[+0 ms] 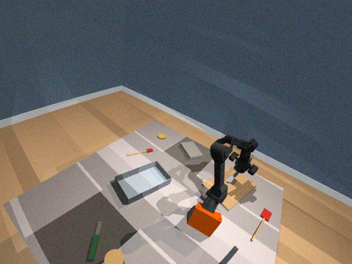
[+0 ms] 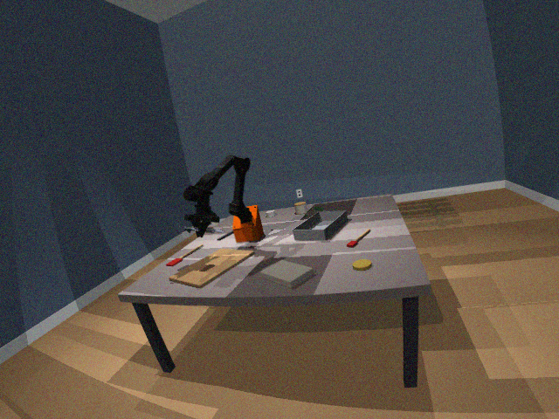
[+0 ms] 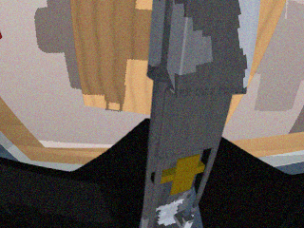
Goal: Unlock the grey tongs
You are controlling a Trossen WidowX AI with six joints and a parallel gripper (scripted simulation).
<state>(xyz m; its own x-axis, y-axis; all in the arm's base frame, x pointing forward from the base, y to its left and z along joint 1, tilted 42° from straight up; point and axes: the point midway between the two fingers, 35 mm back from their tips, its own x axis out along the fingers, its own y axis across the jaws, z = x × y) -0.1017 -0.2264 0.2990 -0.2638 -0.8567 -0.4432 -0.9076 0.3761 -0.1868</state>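
Now: the yellow lock piece 1 cm ahead of my gripper tip, 2 cm to the left of it and 3 cm above it. The rest, counted from my gripper tip: green-handled tool (52 cm ahead, 75 cm to the left, 15 cm below); wooden board (1 cm ahead, 2 cm to the left, 15 cm below); roasting tin (53 cm ahead, 34 cm to the left, 13 cm below).
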